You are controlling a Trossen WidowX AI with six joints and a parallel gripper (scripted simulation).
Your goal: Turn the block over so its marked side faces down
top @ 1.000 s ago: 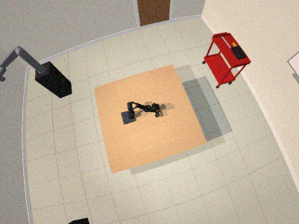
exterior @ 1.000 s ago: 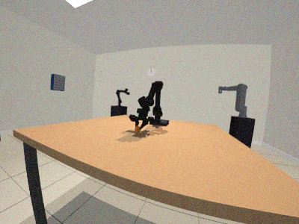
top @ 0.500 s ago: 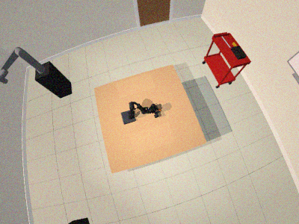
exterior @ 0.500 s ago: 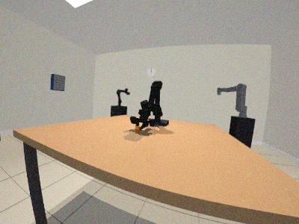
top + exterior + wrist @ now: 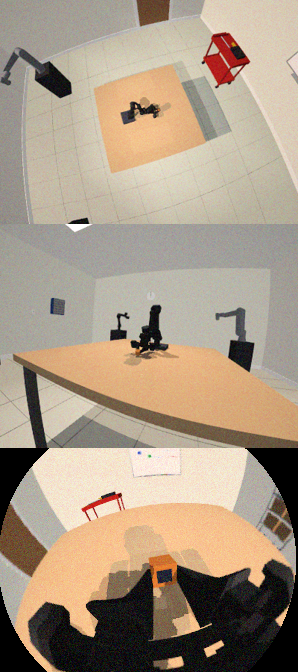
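My gripper tip is 10 mm past the block.
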